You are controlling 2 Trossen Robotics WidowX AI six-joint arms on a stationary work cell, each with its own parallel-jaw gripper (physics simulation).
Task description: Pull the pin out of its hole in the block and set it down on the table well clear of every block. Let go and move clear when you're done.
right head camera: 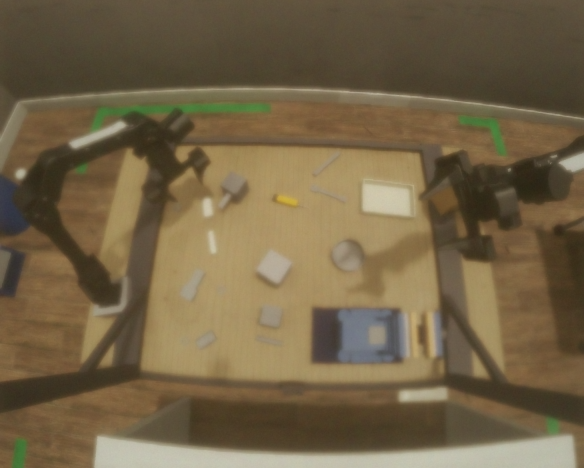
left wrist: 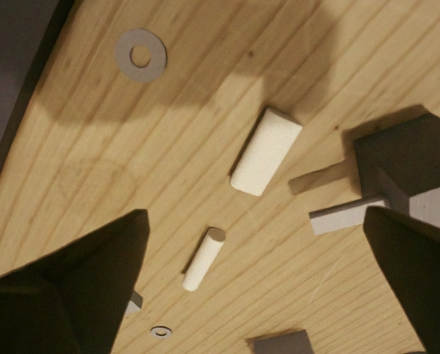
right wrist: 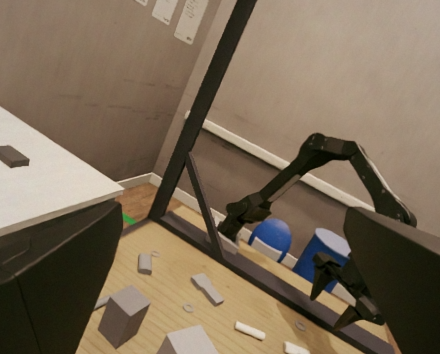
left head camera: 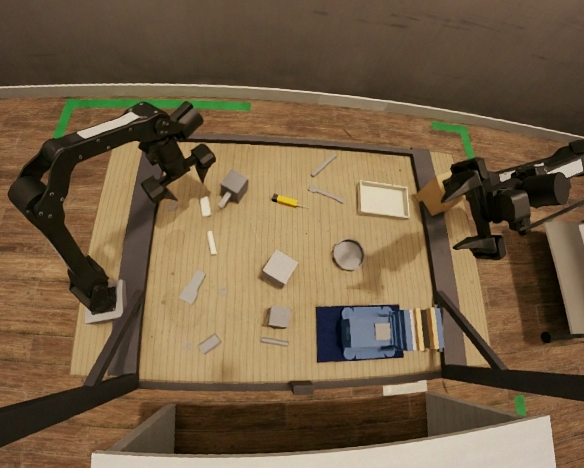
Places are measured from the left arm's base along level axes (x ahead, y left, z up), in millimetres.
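Pixels of known places: left gripper, fingertip midpoint: [right head camera: 189, 192] [left wrist: 256, 218] [right wrist: 322, 314] [left head camera: 189, 190]; right gripper, fingertip midpoint: [right head camera: 427, 225] [right wrist: 235, 216] [left head camera: 448, 225]; left arm's base at its link origin: [right head camera: 110, 295] [right wrist: 226, 231] [left head camera: 103, 300].
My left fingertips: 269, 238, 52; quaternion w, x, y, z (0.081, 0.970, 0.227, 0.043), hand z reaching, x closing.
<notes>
For each thing: its top centre in the pictures, then the offset to it from my left fingertips, as dx, dy, dz. "spot": a spot on its surface instead.
- grey block at its top centre: [left head camera: 234, 180] [right head camera: 233, 182] +124, +24, -31
- grey pin at its top centre: [left wrist: 372, 217] [left head camera: 226, 195] [right head camera: 226, 196] +96, -6, -52
- yellow screwdriver at its top centre: [left head camera: 291, 201] [right head camera: 291, 201] +281, -47, -83
- white tray at a spot on its surface: [left head camera: 408, 205] spot: +651, -130, -74
- round grey dish at its top centre: [right head camera: 349, 254] [left head camera: 349, 253] +409, -240, -82
- blue object at a spot on its surface: [left head camera: 357, 340] spot: +338, -473, -16
A grey block [left head camera: 237, 183] [right head camera: 234, 183] [left wrist: 392, 150] stands at the upper left of the table. The grey pin [left head camera: 224, 200] [right head camera: 225, 201] [left wrist: 340, 219] sticks out of its side, pointing toward the lower left in the head views, its inner end hidden in the block. My left gripper [left head camera: 187, 189] [right head camera: 186, 188] [left wrist: 256, 218] [right wrist: 321, 314] is open and empty, above the table to the left of the pin. In the left wrist view the right-hand fingertip overlaps the pin's block end. My right gripper [left head camera: 450, 223] [right head camera: 433, 221] is open and empty over the table's right edge.
Two white pieces [left head camera: 205, 206] [left head camera: 212, 243] lie left of and below the pin. Other grey blocks [left head camera: 280, 269] [left head camera: 279, 317] stand lower. A yellow screwdriver [left head camera: 287, 201], a white tray [left head camera: 409, 205] and a round grey dish [left head camera: 348, 255] are farther right. A blue object [left head camera: 357, 340] is at lower right.
</notes>
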